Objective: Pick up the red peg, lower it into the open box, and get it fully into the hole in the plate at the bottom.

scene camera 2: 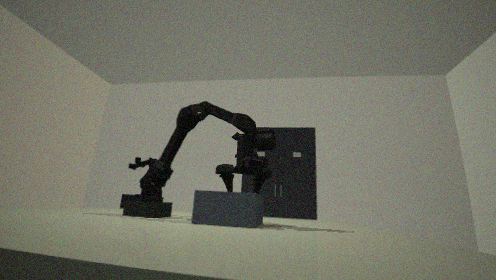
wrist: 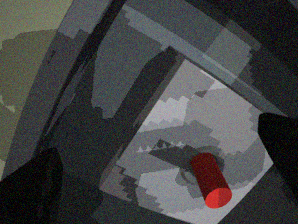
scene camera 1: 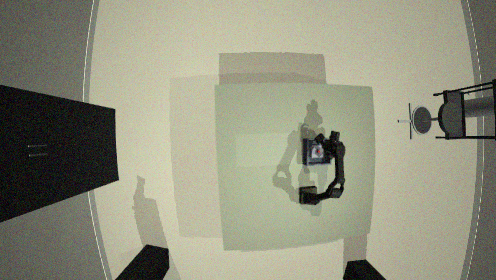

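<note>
My gripper (scene camera 2: 243,198) is visible to me, and the wrist view shows my gripper (wrist: 162,141) too. I can see a box (scene camera 2: 237,209), and the wrist view has the same box (wrist: 94,68). There is a red peg (wrist: 214,189) as well, though scene camera 2 does not show the red peg, hidden by the box. A light grey plate (wrist: 183,110) is here too, and scene camera 2 misses the light grey plate, hidden by the box.
</note>
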